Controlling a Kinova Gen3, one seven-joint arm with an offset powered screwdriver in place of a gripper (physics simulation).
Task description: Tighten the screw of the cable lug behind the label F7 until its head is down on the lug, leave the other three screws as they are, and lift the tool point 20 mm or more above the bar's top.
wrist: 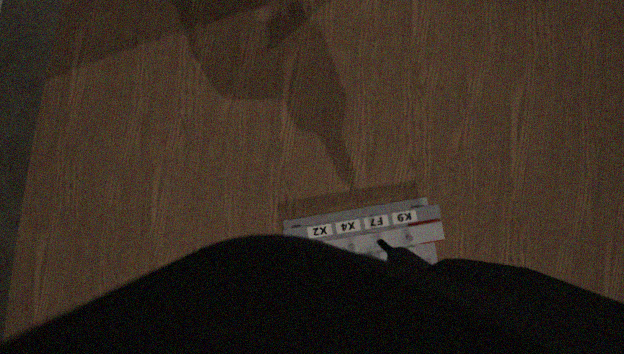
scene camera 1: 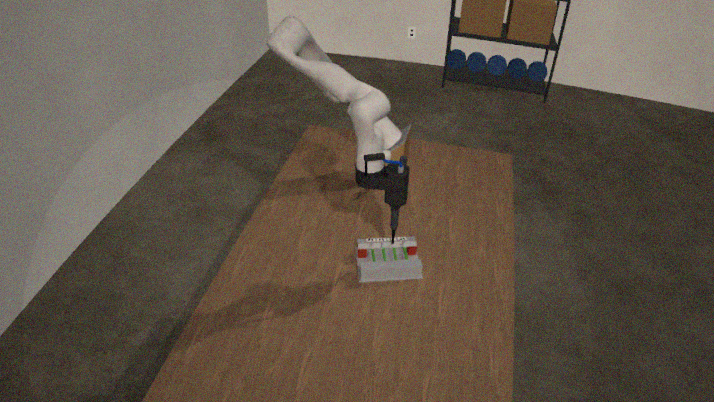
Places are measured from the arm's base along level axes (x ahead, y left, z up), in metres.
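Pixels of known places: hand at its tool point: (wrist: 380,242) (scene camera 1: 392,243); arm's base at its link origin: (scene camera 1: 392,141).
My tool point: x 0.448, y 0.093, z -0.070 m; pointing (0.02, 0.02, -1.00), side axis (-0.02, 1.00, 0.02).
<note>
For each thing: its top centre in the pictures, then the offset to it from my tool point. "*": a spot on its surface instead. Level surfaces: height alone.
- terminal block at its top centre: (wrist: 372,278) (scene camera 1: 389,251) dx +0.039, dy -0.004, dz +0.004 m
- X2 at a spot on its surface: (wrist: 319,230) * dx -0.001, dy -0.069, dz -0.004 m
- X4 at a spot on its surface: (wrist: 347,226) * dx -0.011, dy -0.039, dz -0.004 m
- F7 at a spot on its surface: (wrist: 376,222) * dx -0.021, dy -0.007, dz -0.004 m
- K9 at a spot on its surface: (wrist: 404,216) * dx -0.032, dy +0.023, dz -0.004 m
- screwdriver's tip at a spot on its surface: (wrist: 381,242) (scene camera 1: 392,239) * dx -0.003, dy -0.003, dz +0.013 m
- K9 screw at its top centre: (wrist: 410,238) dx -0.011, dy +0.030, dz +0.003 m
- X4 screw at its top centre: (wrist: 352,247) dx +0.010, dy -0.031, dz +0.003 m
- wooden table at its surface level: dz -0.046 m
The terminal block (scene camera 1: 390,272) (wrist: 430,231) lies on the table, with a row of labels along its back. In the wrist view the labels are upside down: X2 (wrist: 319,230), X4 (wrist: 347,226), F7 (wrist: 376,222) and K9 (wrist: 404,216). My screwdriver's tip (scene camera 1: 393,242) (wrist: 381,242) points down at the lug place by F7. It hides the F7 screw, so its head height and any gap to the bit cannot be told. The K9 screw (wrist: 408,236) and the X4 screw (wrist: 351,247) show faintly; the X2 screw is hidden by the black tool body. The tool has no fingers.
Red end pieces (scene camera 1: 362,253) (scene camera 1: 411,250) and green strips (scene camera 1: 384,254) show on the block. The wooden table (scene camera 1: 450,320) (wrist: 150,150) surrounds it. A shelf rack (scene camera 1: 550,75) with boxes and blue round items stands far behind, near the wall.
</note>
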